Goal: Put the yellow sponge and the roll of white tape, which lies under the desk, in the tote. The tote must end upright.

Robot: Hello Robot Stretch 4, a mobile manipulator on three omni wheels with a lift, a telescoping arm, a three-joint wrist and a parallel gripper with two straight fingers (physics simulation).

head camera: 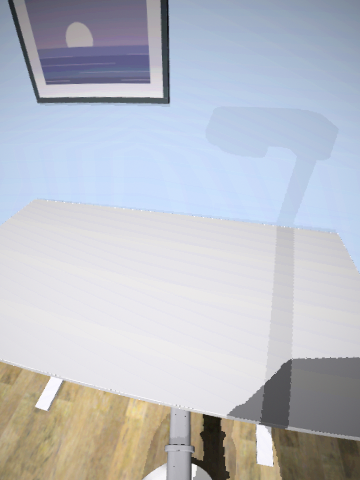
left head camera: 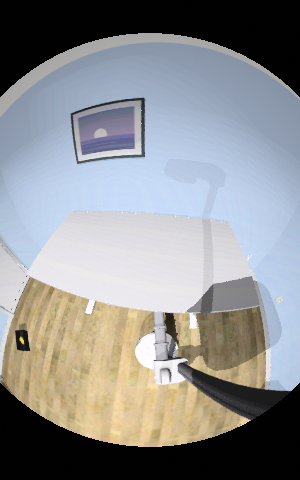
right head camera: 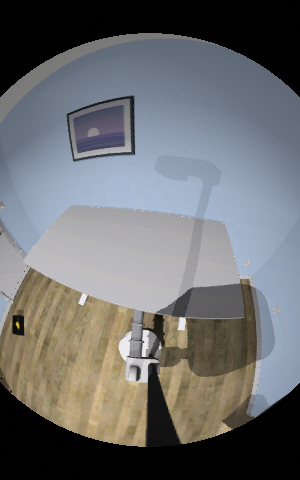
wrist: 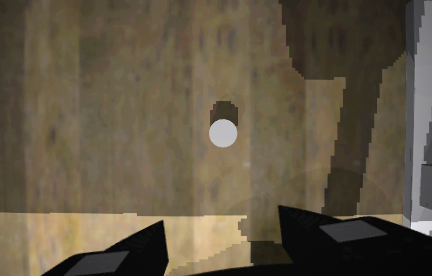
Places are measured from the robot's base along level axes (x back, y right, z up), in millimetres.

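Where they show: gripper, between the fingertips: point(wrist: 223, 233).
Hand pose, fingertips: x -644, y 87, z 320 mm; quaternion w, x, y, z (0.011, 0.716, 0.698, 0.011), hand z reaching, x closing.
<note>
After its pixels a point has its place.
The roll of white tape point(wrist: 223, 133) @[x -702, y 112, z -4 mm] shows in the wrist view as a small white disc on the shaded floor under the desk, ahead of the fingertips and between their lines. My gripper point(wrist: 223, 233) @[x -644, y 87, z 320 mm] is open, with nothing between its fingers; in the head views it is hidden beneath the desk top. In both side head views a small black box-like thing point(left head camera: 22, 340) @[x 285, y -1821, z 14 mm] point(right head camera: 18, 325) @[x 287, y -1815, z 14 mm] with a yellow patch stands on the floor at the far left. It is too small to tell whether this is the tote with the yellow sponge in it.
The white desk point(head camera: 150, 280) @[x -607, y -114, z 922 mm] point(left head camera: 145, 250) @[x -608, y -71, z 922 mm] point(right head camera: 135, 245) @[x -621, y -28, z 922 mm] stands against the blue wall, over the reaching arm point(head camera: 180, 440) @[x -213, y 1, z 658 mm]. Its left foot point(head camera: 49, 393) and right foot point(head camera: 265, 447) stick out in front. A white desk leg part point(wrist: 409, 120) @[x -674, y 467, z -16 mm] stands at the wrist view's right edge.
</note>
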